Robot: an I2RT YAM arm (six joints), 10 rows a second.
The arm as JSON. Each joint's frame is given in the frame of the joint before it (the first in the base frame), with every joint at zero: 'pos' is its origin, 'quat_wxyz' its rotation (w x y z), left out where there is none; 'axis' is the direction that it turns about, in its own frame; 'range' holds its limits. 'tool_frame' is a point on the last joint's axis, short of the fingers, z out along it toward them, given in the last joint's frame.
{
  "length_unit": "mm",
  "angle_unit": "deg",
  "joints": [
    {
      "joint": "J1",
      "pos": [
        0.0,
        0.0,
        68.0
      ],
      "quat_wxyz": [
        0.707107,
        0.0,
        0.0,
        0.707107
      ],
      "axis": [
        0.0,
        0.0,
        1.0
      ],
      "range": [
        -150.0,
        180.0
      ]
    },
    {
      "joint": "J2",
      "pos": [
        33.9,
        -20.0,
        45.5
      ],
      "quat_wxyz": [
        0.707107,
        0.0,
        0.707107,
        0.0
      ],
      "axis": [
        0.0,
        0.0,
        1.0
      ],
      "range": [
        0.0,
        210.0
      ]
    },
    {
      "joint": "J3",
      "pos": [
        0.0,
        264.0,
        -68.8
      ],
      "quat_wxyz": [
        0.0,
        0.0,
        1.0,
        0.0
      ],
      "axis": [
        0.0,
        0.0,
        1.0
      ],
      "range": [
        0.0,
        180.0
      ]
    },
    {
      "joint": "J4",
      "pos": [
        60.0,
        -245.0,
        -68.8
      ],
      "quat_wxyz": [
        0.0,
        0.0,
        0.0,
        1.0
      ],
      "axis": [
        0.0,
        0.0,
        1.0
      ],
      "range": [
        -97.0,
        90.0
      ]
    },
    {
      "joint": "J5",
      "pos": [
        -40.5,
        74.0,
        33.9
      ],
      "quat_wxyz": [
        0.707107,
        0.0,
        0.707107,
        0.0
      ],
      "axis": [
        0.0,
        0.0,
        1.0
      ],
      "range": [
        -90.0,
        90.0
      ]
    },
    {
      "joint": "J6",
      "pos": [
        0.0,
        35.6,
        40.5
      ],
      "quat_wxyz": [
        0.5,
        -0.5,
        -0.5,
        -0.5
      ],
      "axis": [
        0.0,
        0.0,
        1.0
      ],
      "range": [
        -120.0,
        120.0
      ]
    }
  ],
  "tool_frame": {
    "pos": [
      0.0,
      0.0,
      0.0
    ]
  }
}
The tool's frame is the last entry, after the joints.
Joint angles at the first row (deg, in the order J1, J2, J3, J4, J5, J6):
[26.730, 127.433, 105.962, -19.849, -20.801, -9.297]
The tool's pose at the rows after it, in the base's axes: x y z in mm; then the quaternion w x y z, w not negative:
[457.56, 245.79, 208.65, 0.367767, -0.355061, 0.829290, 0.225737]
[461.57, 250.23, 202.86, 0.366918, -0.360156, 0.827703, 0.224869]
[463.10, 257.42, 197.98, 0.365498, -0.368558, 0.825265, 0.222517]
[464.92, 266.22, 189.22, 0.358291, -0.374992, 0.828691, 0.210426]
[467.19, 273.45, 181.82, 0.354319, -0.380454, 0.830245, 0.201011]
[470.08, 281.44, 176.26, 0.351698, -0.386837, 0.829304, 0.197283]
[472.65, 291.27, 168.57, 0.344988, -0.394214, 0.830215, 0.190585]
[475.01, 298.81, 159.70, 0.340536, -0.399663, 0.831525, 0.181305]
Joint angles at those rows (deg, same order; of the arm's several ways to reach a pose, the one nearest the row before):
[26.812, 130.142, 108.530, -20.759, -21.371, -10.023]
[27.048, 131.841, 110.133, -20.831, -21.369, -10.500]
[27.683, 133.331, 111.657, -21.113, -21.084, -11.148]
[28.523, 135.526, 113.899, -22.374, -19.531, -11.815]
[29.154, 137.527, 116.004, -23.217, -18.351, -12.380]
[29.769, 139.722, 118.802, -24.223, -17.842, -12.832]
[30.572, 142.510, 122.436, -26.036, -16.962, -13.352]
[31.181, 144.993, 125.263, -27.155, -15.822, -13.876]

